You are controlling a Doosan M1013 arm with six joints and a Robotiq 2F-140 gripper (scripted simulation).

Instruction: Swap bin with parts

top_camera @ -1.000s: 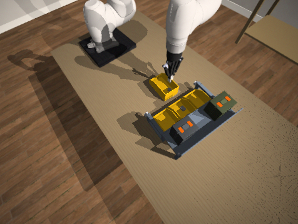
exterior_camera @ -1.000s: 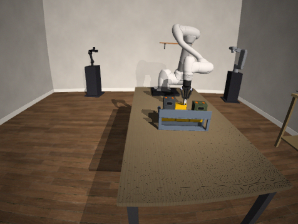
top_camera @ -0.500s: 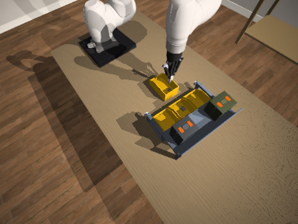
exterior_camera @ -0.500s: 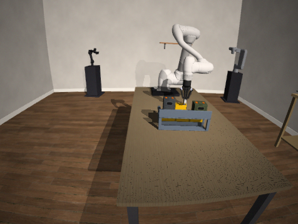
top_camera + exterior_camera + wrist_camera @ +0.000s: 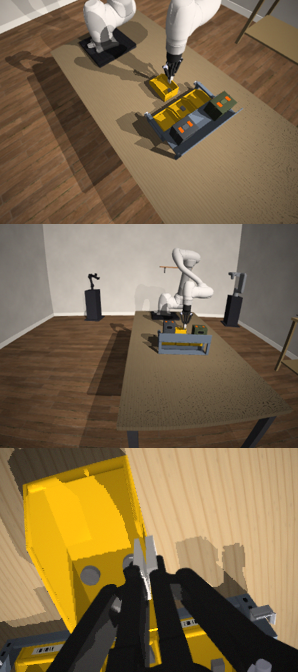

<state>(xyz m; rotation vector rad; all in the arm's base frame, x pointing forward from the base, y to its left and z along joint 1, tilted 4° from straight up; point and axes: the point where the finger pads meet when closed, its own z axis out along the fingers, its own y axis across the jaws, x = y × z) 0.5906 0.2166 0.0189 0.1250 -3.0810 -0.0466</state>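
The shelf lip is 13 cm ahead of my hand, 6 cm to the right of it and 7 cm below it. From my hand the other things lie so: dark grey box 32 cm ahead, 16 cm to the right, 9 cm above; green box 31 cm ahead, 7 cm to the left, 7 cm above.
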